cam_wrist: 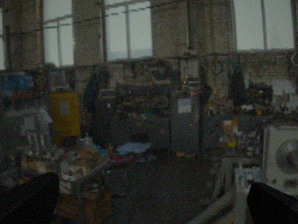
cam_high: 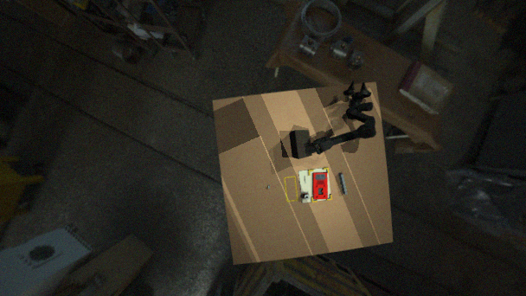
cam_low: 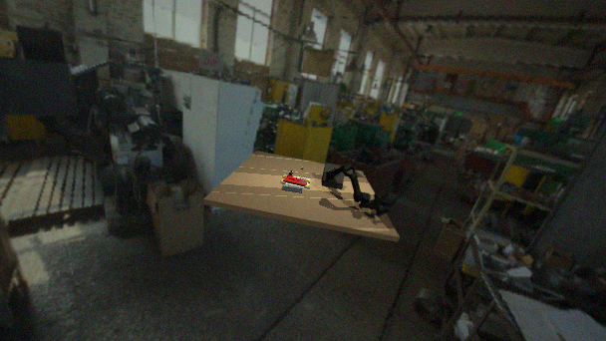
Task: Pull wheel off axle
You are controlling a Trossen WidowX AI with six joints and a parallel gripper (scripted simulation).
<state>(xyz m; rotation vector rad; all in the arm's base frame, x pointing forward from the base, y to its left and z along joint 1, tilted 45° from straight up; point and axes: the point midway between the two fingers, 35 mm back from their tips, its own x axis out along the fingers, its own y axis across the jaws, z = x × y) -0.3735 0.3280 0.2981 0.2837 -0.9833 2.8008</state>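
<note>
Now: gripper tip 730 mm short of the grey bar, 200 mm to the left of it and 80 mm above it. Also, from my gripper tip: tiny light object 760 mm to the right, 650 mm ahead, 80 mm below.
</note>
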